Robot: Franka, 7 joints.
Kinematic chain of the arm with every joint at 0, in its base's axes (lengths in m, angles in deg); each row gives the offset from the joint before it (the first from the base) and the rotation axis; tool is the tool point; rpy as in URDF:
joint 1: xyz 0 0 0.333 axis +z
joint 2: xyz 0 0 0 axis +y
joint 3: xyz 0 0 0.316 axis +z
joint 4: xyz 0.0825 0 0 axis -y
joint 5: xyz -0.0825 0 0.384 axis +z
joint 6: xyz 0 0 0 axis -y
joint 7: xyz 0.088 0 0 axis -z
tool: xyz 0 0 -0.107 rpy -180 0 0
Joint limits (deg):
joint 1: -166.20..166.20
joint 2: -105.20..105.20
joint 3: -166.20..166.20
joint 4: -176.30..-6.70
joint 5: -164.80..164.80
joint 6: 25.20..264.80
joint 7: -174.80..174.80
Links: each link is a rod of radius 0.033 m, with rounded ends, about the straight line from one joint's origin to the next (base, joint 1, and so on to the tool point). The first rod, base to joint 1, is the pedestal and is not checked.
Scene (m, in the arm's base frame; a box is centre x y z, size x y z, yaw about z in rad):
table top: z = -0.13
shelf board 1: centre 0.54 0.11 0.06 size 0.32 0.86 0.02 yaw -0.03
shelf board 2: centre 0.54 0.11 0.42 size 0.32 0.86 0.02 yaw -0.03
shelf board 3: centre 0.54 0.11 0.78 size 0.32 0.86 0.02 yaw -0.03
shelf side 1: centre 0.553 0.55 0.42 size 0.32 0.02 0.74 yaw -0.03
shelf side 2: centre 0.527 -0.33 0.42 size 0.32 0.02 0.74 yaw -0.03
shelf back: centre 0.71 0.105 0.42 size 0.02 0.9 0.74 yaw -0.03
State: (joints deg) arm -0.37 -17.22 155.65 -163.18 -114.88 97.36 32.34
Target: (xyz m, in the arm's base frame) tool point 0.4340 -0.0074 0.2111
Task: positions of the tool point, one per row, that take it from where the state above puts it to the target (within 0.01 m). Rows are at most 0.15 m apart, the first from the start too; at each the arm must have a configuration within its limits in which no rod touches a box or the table.
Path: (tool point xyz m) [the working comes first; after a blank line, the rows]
Joints at the target: -97.02 -47.90 114.59 -148.75 -117.89 105.95 32.34
Straight joint move there: clear.

1: -0.1399 0.2946 0.1375
2: -0.0289 0.3373 0.1353
3: 0.0938 0.3412 0.1383
4: 0.2145 0.3037 0.1470
5: 0.3190 0.2274 0.1619
6: 0.3951 0.1199 0.1833
7: 0.4340 -0.0075 0.2111

